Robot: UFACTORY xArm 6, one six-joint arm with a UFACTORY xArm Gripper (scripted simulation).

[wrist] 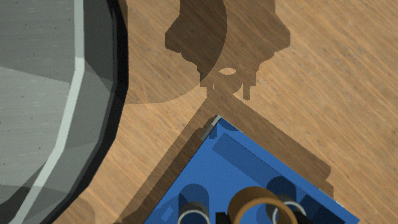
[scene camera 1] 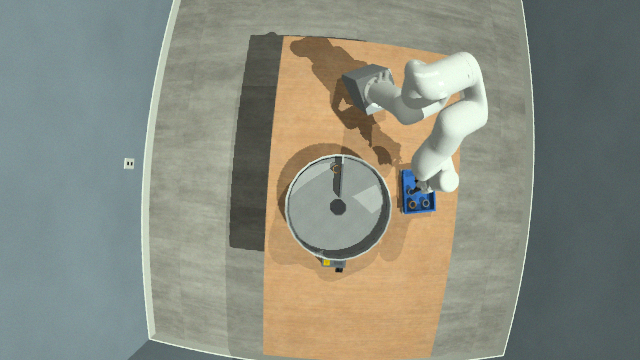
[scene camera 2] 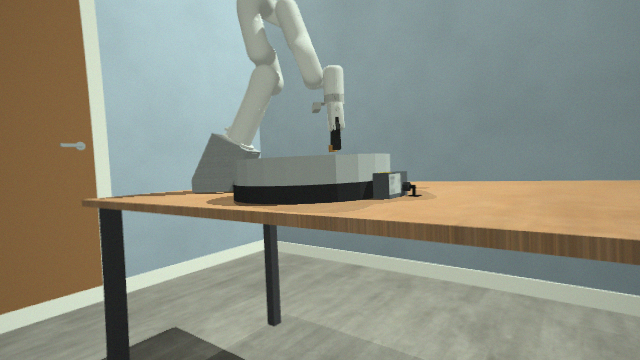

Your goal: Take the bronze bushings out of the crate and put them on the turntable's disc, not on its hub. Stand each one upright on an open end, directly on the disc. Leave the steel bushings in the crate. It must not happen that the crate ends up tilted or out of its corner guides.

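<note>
Blue crate [scene camera 1: 408, 179], visible. Grey turntable disc [wrist: 44, 44], visible.
</note>
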